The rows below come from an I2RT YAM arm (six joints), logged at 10 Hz.
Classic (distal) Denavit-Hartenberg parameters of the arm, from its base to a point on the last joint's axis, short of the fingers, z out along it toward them. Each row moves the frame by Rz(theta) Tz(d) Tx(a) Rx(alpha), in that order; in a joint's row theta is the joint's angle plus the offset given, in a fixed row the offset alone. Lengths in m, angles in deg.
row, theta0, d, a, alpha
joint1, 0, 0.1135, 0.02, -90
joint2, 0, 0, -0.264, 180
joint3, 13.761, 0, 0.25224, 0
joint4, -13.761, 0, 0.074, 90
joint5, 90, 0, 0, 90
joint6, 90, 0.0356, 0, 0
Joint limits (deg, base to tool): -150..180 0..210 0..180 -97..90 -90..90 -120..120
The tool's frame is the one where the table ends.
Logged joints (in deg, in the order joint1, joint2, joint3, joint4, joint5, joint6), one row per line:
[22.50, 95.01, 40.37, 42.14, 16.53, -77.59]
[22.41, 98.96, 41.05, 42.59, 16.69, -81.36]
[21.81, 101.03, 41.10, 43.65, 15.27, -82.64]
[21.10, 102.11, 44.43, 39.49, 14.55, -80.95]
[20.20, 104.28, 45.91, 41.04, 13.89, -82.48]
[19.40, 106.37, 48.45, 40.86, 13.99, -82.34]
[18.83, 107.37, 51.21, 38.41, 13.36, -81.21]
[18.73, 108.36, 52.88, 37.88, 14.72, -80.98]
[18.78, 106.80, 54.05, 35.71, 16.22, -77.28]
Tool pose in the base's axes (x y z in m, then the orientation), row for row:
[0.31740, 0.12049, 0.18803, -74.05, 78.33, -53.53]
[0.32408, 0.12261, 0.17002, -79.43, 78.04, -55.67]
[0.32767, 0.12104, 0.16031, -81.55, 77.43, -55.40]
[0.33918, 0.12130, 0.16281, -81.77, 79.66, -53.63]
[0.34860, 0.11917, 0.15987, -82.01, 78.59, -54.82]
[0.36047, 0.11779, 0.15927, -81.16, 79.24, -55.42]
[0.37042, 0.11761, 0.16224, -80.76, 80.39, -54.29]
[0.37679, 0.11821, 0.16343, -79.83, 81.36, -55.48]
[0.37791, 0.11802, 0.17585, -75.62, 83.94, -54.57]
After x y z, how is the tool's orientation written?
As a rotation vector, in degrees.
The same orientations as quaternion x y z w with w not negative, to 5 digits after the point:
[-0.53379, 0.56464, -0.38587, 0.49734]
[-0.56463, 0.55475, -0.39573, 0.46567]
[-0.57797, 0.54877, -0.39263, 0.45896]
[-0.57798, 0.56306, -0.37907, 0.45300]
[-0.57968, 0.55551, -0.38749, 0.45303]
[-0.57343, 0.55987, -0.39157, 0.45210]
[-0.57065, 0.56803, -0.38361, 0.45226]
[-0.56300, 0.57379, -0.39127, 0.44800]
[-0.53574, 0.59468, -0.38661, 0.45812]

